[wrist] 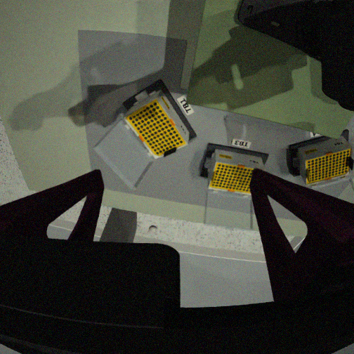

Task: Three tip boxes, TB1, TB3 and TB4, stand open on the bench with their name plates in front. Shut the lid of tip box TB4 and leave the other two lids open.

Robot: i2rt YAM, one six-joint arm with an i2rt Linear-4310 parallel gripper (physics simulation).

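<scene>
Three tip boxes with yellow racks stand with their clear lids open. TB1 [157,127] is turned at an angle left of the middle, with its plate [185,105] behind it and its lid [124,149] swung down toward the lower left. TB3 [232,172] is right of the middle, its plate [241,143] readable, its lid [229,209] reaching toward the lower edge. The rightmost box, TB4 [327,164], is near the right edge; its plate is mostly hidden and its lid shows faintly. My gripper [176,177] is open and empty, above the bench; its right fingertip overlaps TB3's edge in view.
A grey mat [115,60] lies under the boxes. A black arm part [305,25] fills the upper right corner, and shadows fall across the green surface. A speckled strip and a pale ledge run along the lower side behind the fingers.
</scene>
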